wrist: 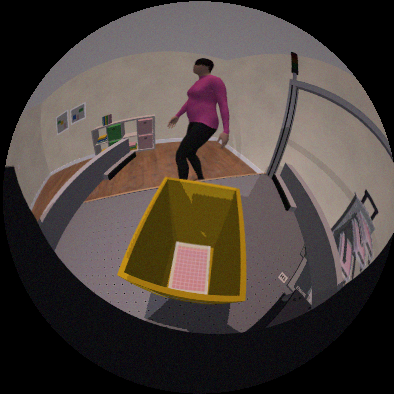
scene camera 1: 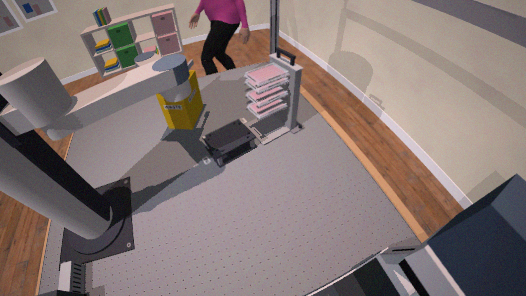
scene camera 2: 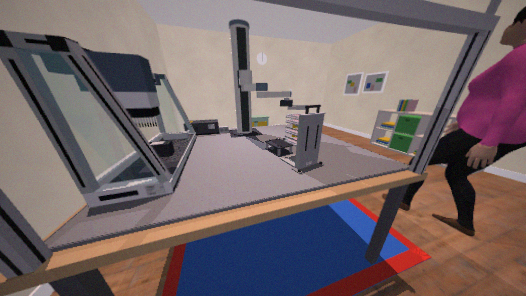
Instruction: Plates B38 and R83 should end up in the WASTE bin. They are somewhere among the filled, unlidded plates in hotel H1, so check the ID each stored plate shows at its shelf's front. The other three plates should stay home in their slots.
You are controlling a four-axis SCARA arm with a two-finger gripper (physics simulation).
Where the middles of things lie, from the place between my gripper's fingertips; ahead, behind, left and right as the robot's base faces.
Labels:
My hand is 1 cm past the plate B38 [wrist: 189, 271], 2 cm to the left of it and 25 cm above it. The rest, counted from my hand: hotel H1 [scene camera 2: 311, 154] (37 cm ahead, 23 cm to the right, 13 cm below); low black stand [scene camera 1: 231, 136] (12 cm ahead, 28 cm to the right, 22 cm below).

